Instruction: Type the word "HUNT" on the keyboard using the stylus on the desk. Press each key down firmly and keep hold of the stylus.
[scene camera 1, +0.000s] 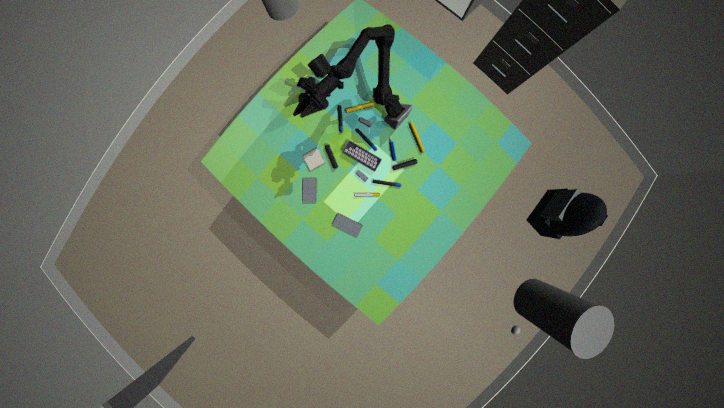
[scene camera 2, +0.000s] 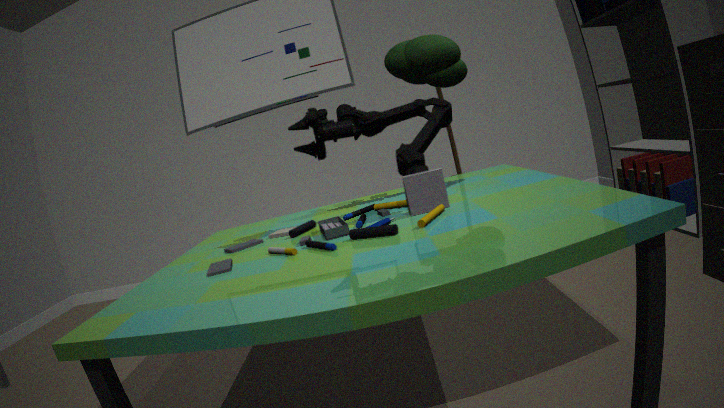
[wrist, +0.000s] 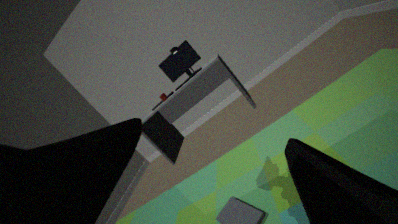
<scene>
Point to the gripper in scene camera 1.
297, 116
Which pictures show the gripper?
Scene camera 1, scene camera 2 and the wrist view: all of them.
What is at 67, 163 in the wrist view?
The gripper.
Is the gripper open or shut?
Open.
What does the gripper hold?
Nothing.
</scene>
